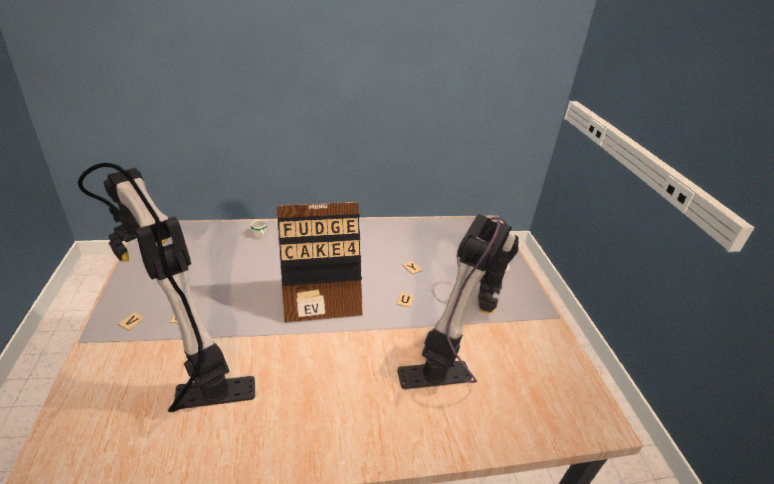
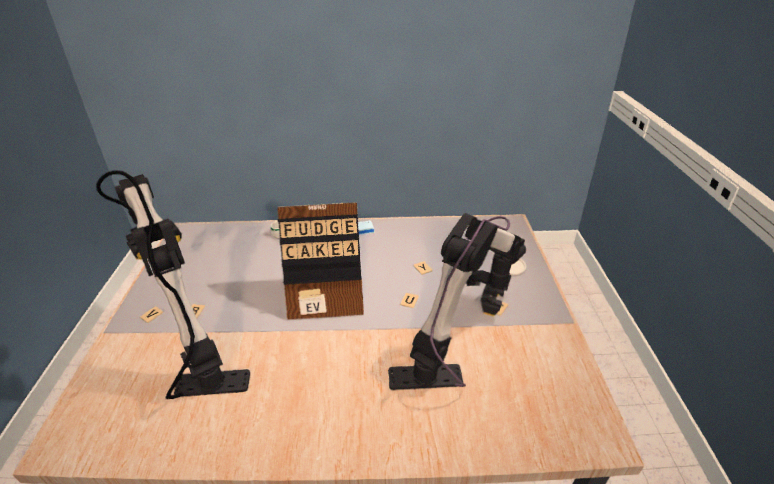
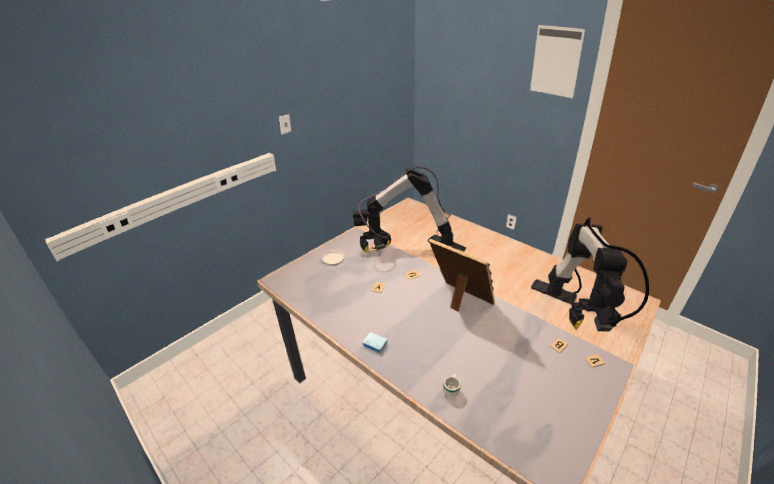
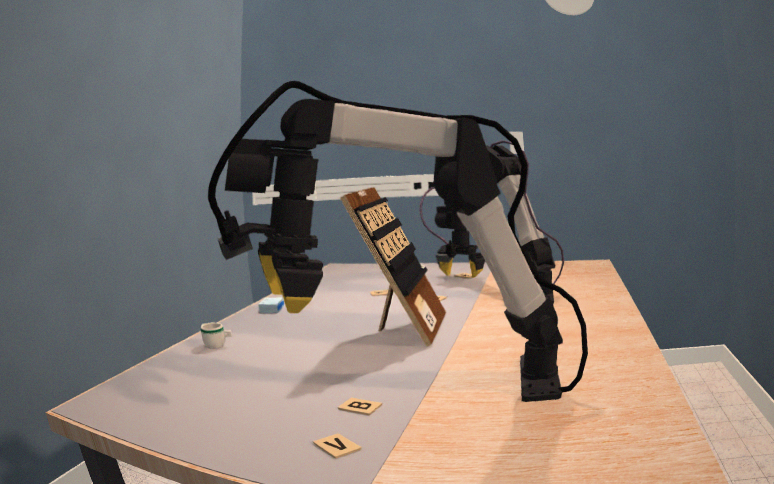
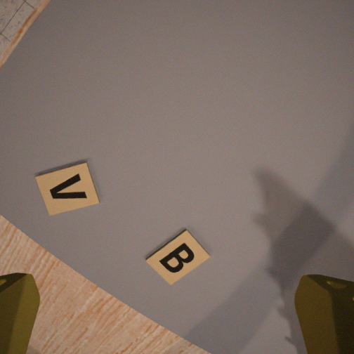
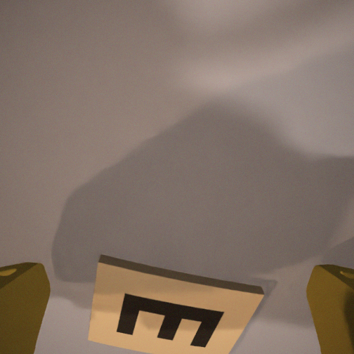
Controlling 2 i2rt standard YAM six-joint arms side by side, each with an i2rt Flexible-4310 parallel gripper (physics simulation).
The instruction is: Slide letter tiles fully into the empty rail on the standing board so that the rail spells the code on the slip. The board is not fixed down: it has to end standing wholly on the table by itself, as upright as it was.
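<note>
The wooden board stands leaning back on its rear leg. Its upper rails read FUDGE and CAKE4; the lowest rail is empty. The slip reads EV. My right gripper is open, low over the E tile, which lies flat between its fingers. My left gripper is open and empty, high above the mat. The V tile and B tile lie flat.
The U tile and Y tile lie between board and right arm. A mug and a blue block stand behind the board. A white dish lies beyond the right gripper.
</note>
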